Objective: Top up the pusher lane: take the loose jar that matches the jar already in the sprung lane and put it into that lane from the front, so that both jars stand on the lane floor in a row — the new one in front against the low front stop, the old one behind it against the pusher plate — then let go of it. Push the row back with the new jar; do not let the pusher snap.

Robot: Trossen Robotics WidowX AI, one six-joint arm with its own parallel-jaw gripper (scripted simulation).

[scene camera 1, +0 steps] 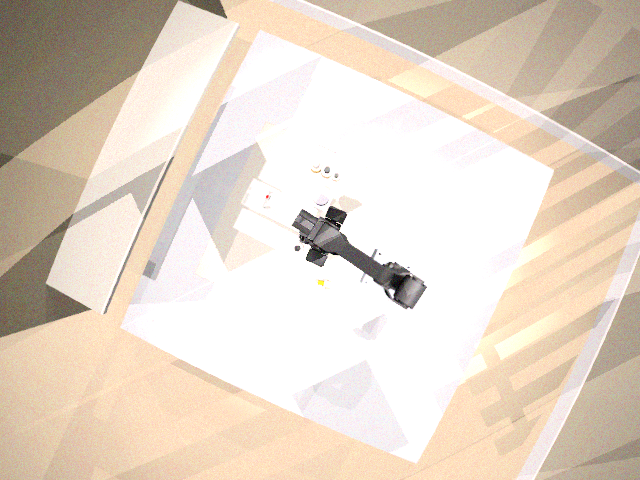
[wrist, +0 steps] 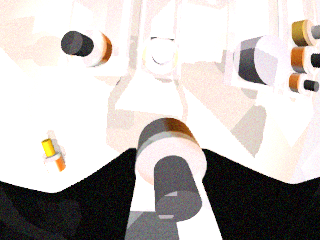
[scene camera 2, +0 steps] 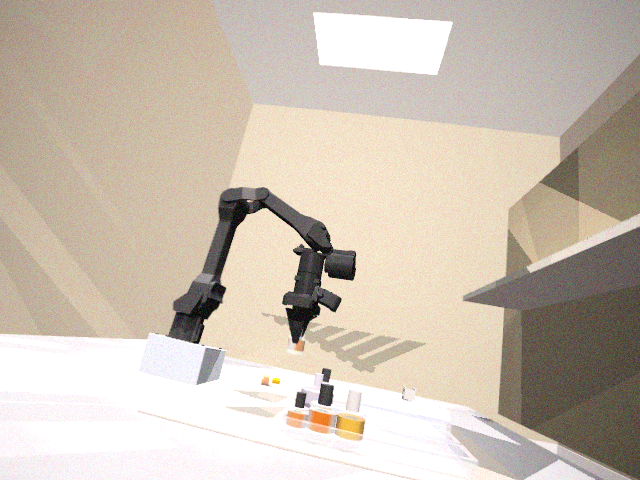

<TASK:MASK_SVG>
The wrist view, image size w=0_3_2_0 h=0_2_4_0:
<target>my gripper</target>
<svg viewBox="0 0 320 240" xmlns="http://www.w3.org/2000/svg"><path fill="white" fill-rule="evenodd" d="M201 148L205 155L205 161L207 161L207 169L205 169L205 175L201 180L203 180L205 195L208 196L213 215L215 215L213 217L215 217L216 225L219 227L217 229L219 229L221 239L320 240L320 176L316 177L316 179L301 181L301 183L288 184L285 181L264 175L264 173L256 172L255 169L247 168L244 164L236 163L236 161L219 155L215 151L209 151L208 148ZM137 148L129 147L125 149L116 159L113 157L108 164L101 165L99 171L95 171L92 175L85 177L85 179L69 185L63 191L53 193L36 191L36 189L19 187L16 184L5 183L5 181L1 180L0 240L124 240L129 220L129 211L131 211L132 197L136 188L135 167Z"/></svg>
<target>grey-white cylinder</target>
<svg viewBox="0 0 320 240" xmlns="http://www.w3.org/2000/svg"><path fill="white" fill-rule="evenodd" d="M241 41L239 71L237 71L239 72L240 79L248 81L248 83L272 85L272 87L281 85L287 80L289 69L291 69L291 55L289 55L287 45L285 45L283 40L280 40L280 37L265 35Z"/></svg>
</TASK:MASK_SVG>
